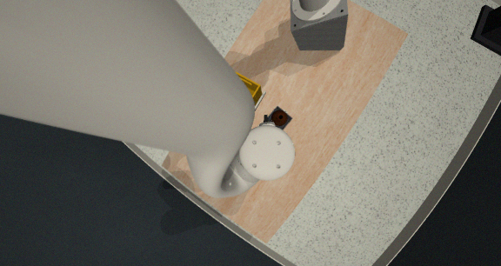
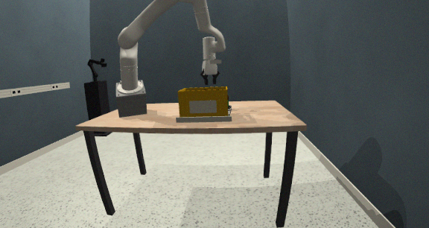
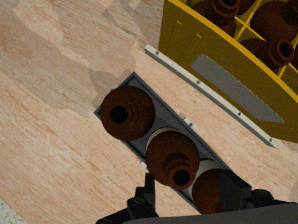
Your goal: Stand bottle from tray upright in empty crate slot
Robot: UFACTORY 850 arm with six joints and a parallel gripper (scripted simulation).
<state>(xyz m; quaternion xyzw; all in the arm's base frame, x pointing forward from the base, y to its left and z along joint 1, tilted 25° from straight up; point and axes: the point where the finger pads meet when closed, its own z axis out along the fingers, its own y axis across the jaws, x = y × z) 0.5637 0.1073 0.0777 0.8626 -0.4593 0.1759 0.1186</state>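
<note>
The brown bottle lies 12 cm below my hand. Also, from my hand: dark tray: 19 cm below; yellow crate: 22 cm to the right, 12 cm below, 4 cm behind.
</note>
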